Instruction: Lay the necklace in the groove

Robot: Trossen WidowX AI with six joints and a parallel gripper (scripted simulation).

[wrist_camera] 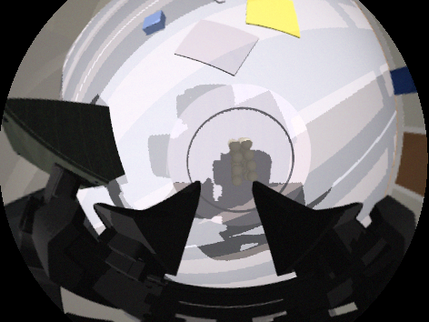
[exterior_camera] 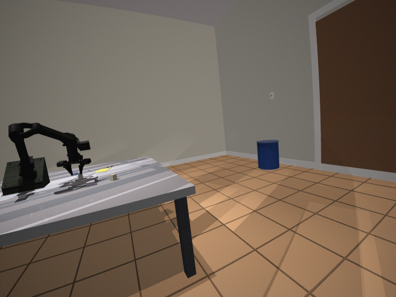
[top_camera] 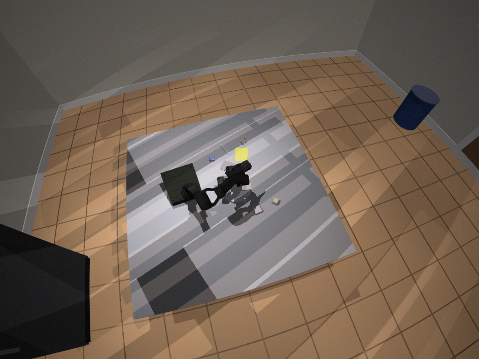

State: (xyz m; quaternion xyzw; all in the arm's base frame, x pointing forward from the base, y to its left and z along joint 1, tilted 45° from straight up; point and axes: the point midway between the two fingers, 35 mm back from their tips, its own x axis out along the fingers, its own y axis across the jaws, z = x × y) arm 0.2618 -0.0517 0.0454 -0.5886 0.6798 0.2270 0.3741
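Right now my gripper tip is 4 cm above the round bead board and 2 cm short of it. The rest, counted from my gripper tip: grey card 18 cm to the left, 4 cm below, 3 cm ahead; beige cube 21 cm ahead, 18 cm to the right, 3 cm below; white block 19 cm to the right, 9 cm ahead, 3 cm below.
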